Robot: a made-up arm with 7 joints.
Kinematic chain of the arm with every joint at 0, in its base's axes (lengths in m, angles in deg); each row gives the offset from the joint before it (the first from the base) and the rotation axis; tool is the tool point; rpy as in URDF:
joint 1: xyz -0.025 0.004 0.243 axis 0 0.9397 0.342
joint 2: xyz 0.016 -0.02 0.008 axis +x
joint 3: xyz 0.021 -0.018 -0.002 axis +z
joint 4: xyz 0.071 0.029 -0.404 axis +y
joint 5: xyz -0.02 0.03 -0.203 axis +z
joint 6: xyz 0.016 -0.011 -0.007 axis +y
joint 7: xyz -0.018 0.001 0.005 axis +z
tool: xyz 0.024 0 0.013 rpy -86.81 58.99 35.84
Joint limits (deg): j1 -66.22..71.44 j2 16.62..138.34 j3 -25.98..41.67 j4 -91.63..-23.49 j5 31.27..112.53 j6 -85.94..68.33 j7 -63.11..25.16
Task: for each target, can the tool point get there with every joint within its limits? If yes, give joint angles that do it. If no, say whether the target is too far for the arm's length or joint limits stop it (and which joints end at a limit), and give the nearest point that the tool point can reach.
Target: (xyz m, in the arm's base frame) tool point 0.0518 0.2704 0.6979
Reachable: yes | joints -46.12 124.36 3.14 -74.46 78.35 -27.98 -53.30
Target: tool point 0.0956 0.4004 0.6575
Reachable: yes | joints -39.21 119.82 -9.96 -49.38 75.33 -29.77 13.85
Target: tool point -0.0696 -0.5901 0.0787
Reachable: no: joint limits stop it (at a limit: joint 1, joint 2, joint 3, joint 4, joint 5, joint 7) | nearest point -0.2890 0.0078 -0.1747 | short by 0.685 m
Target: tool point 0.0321 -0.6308 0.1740
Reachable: no: joint limits stop it (at a limit: joint 1, joint 2, joint 3, joint 4, joint 6, joint 7) | nearest point 0.4474 -0.1844 0.3128 | short by 0.625 m
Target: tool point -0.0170 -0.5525 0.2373
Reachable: no: joint limits stop it (at a limit: joint 1, joint 2, joint 3, joint 4, joint 5, joint 6, joint 7) | nearest point 0.4227 -0.1622 0.3190 | short by 0.594 m
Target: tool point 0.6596 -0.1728 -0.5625
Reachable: no: too far | nearest point 0.4002 0.0337 -0.2066 | short by 0.486 m
